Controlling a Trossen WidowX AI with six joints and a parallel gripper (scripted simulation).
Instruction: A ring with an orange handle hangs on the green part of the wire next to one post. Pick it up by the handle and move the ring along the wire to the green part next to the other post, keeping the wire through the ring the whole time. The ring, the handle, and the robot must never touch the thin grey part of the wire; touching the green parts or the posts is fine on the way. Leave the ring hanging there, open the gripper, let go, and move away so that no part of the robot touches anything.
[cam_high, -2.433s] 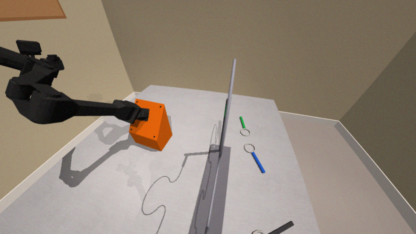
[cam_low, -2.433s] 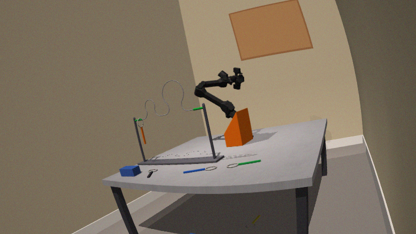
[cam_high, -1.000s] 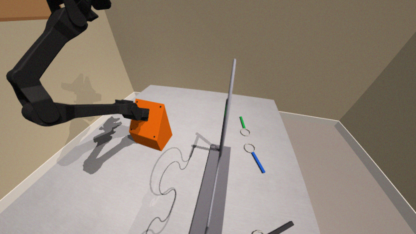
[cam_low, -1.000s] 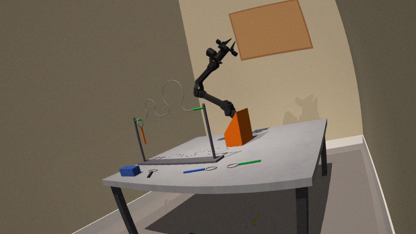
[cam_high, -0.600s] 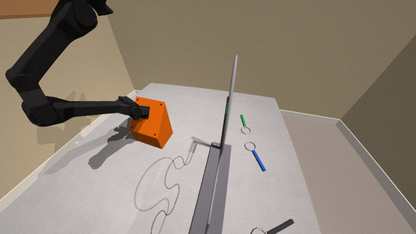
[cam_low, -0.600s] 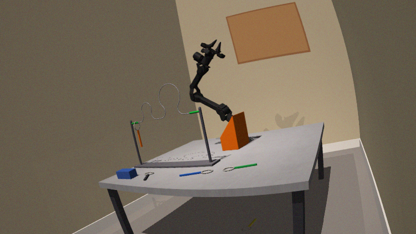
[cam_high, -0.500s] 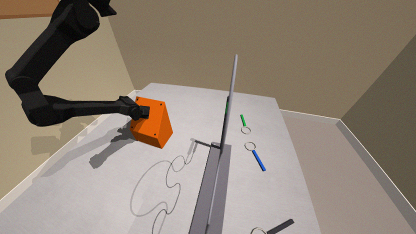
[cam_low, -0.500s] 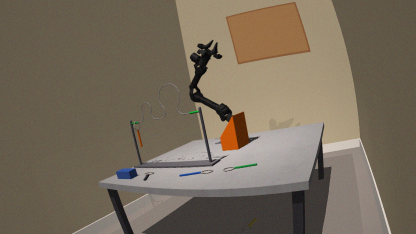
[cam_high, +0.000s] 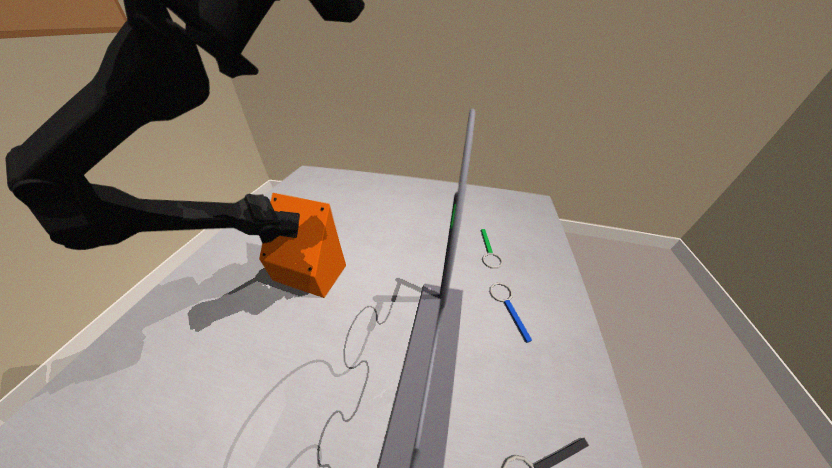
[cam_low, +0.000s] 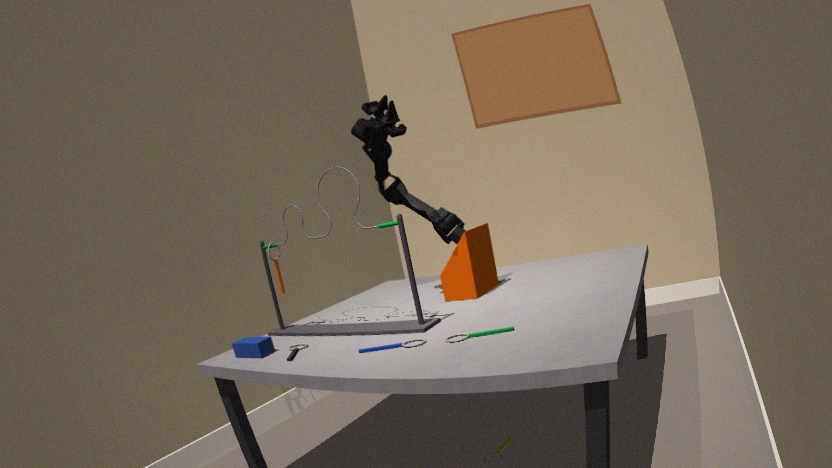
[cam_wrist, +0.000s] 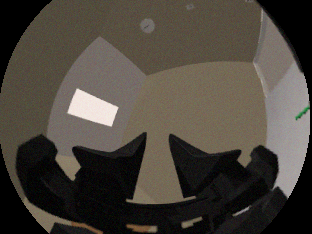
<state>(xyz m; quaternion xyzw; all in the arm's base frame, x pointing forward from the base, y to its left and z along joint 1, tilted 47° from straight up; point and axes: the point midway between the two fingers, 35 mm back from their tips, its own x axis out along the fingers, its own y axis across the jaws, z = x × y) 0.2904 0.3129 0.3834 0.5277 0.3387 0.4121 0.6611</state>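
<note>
My gripper tip is now 160 mm short of the orange-handled ring, 480 mm to the left of it and 460 mm above it. From my gripper tip the other things lie so: green-handled ring 280 mm ahead, 270 mm to the left, 710 mm below; then black-handled ring 390 mm ahead, 270 mm to the right, 710 mm below; then blue-handled ring 330 mm ahead, 60 mm to the left, 710 mm below.
</note>
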